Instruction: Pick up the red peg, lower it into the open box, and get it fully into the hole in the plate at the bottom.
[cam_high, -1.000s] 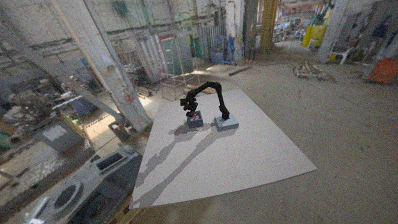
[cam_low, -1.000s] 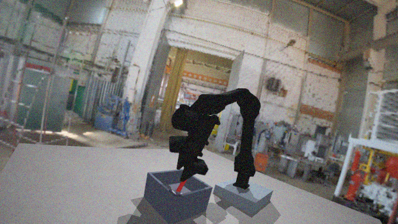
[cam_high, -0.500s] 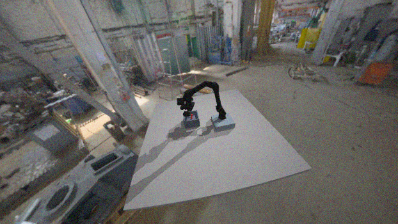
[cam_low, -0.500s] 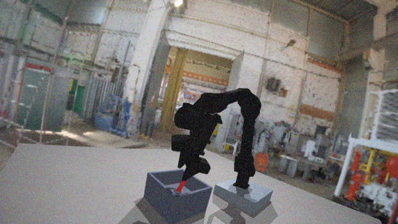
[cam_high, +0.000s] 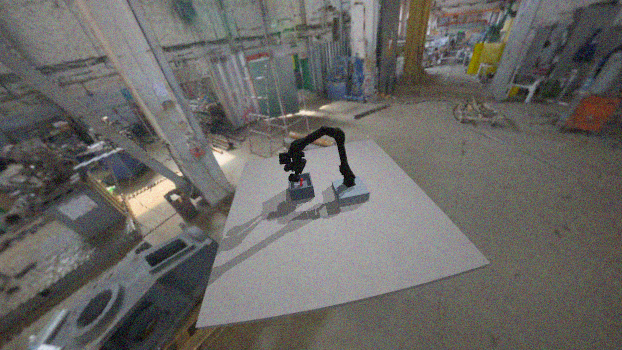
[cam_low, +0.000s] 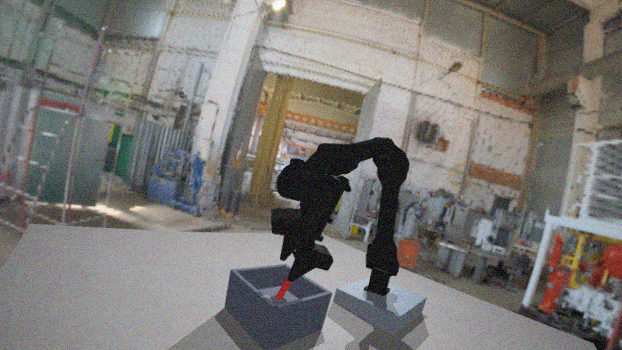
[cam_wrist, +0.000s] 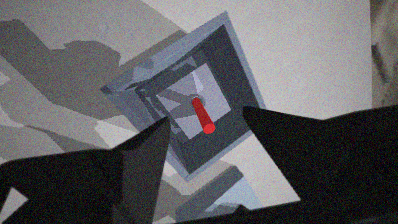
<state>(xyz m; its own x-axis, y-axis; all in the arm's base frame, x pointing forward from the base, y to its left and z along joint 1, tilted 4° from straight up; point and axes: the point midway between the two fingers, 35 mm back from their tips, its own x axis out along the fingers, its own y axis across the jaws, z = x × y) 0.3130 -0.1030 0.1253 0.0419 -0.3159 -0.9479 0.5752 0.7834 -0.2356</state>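
Right now the red peg is 50 mm below my gripper tip and 10 mm behind it. Also, from my gripper tip: plate (90 mm below, 10 mm to the right); grey box (100 mm below, 10 mm to the right).
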